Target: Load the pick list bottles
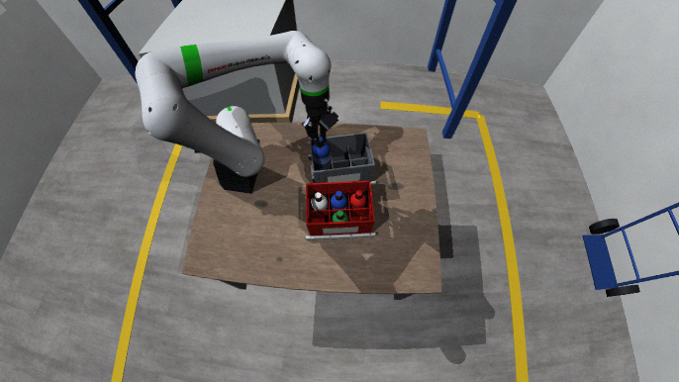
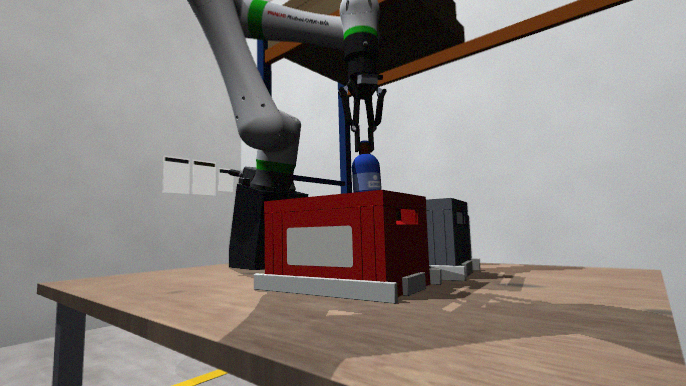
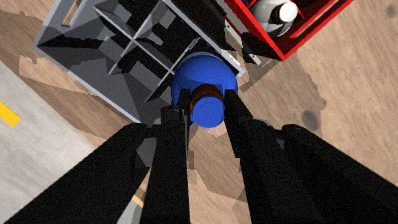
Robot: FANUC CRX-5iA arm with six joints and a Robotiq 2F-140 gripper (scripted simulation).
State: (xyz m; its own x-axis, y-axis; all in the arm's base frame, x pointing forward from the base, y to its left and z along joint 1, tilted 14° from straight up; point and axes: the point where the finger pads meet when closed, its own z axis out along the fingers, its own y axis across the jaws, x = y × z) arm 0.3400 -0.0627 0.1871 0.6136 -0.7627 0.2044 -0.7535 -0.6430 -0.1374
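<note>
Right now my hand is 8 cm above the blue bottle. From my hand the other things lie so: red crate 5 cm ahead, 20 cm to the right, 27 cm below; grey crate 9 cm ahead, 4 cm to the left, 27 cm below; white bottle 4 cm behind, 15 cm to the right, 26 cm below.
</note>
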